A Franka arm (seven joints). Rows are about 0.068 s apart.
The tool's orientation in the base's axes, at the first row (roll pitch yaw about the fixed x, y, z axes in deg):
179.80 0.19 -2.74
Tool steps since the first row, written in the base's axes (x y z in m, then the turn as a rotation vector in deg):
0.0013 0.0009 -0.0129 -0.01 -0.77 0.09
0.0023 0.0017 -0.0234 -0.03 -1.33 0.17
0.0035 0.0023 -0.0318 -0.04 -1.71 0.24
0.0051 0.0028 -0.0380 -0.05 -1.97 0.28
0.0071 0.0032 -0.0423 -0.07 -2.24 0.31
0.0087 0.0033 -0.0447 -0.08 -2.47 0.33
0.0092 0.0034 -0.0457 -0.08 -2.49 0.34
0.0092 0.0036 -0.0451 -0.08 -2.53 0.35
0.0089 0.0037 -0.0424 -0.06 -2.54 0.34
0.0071 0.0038 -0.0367 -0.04 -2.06 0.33
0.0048 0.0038 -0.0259 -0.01 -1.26 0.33
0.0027 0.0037 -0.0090 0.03 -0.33 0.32
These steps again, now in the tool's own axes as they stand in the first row. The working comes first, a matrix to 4 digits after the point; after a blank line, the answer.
The tool's axes in the first row as the columns of a matrix, in the base's axes (used below as rounded here):
0.9989 -0.0478 -0.0035
-0.0478 -0.9989 -0.0033
-0.0033 0.0035 -1.0000

0.0013 -0.0010 0.0129 0.03 0.77 -0.09
0.0023 -0.0019 0.0234 0.03 1.33 -0.17
0.0035 -0.0026 0.0318 0.04 1.71 -0.23
0.0051 -0.0032 0.0380 0.04 1.97 -0.27
0.0071 -0.0037 0.0423 0.04 2.24 -0.30
0.0087 -0.0039 0.0447 0.04 2.47 -0.32
0.0092 -0.0040 0.0457 0.04 2.49 -0.33
0.0092 -0.0042 0.0451 0.04 2.53 -0.34
0.0089 -0.0043 0.0424 0.06 2.54 -0.33
0.0070 -0.0043 0.0367 0.06 2.06 -0.32
0.0047 -0.0041 0.0259 0.05 1.26 -0.33
0.0025 -0.0039 0.0090 0.04 0.33 -0.32

